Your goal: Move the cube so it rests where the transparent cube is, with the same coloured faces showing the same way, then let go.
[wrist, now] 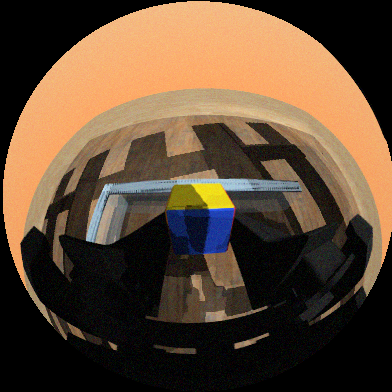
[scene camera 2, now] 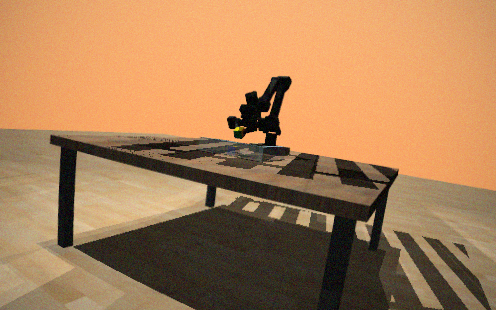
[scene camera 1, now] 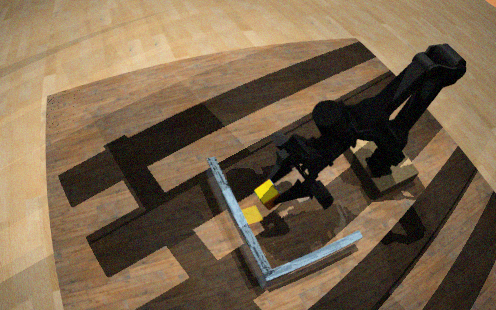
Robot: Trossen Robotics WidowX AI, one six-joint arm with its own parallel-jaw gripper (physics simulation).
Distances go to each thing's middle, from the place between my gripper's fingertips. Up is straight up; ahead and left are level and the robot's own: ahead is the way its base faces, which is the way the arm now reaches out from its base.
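Measured from my hand, the grey L-shaped rail [scene camera 1: 266, 276] is 1 cm to the right, 5 cm behind and 7 cm below.
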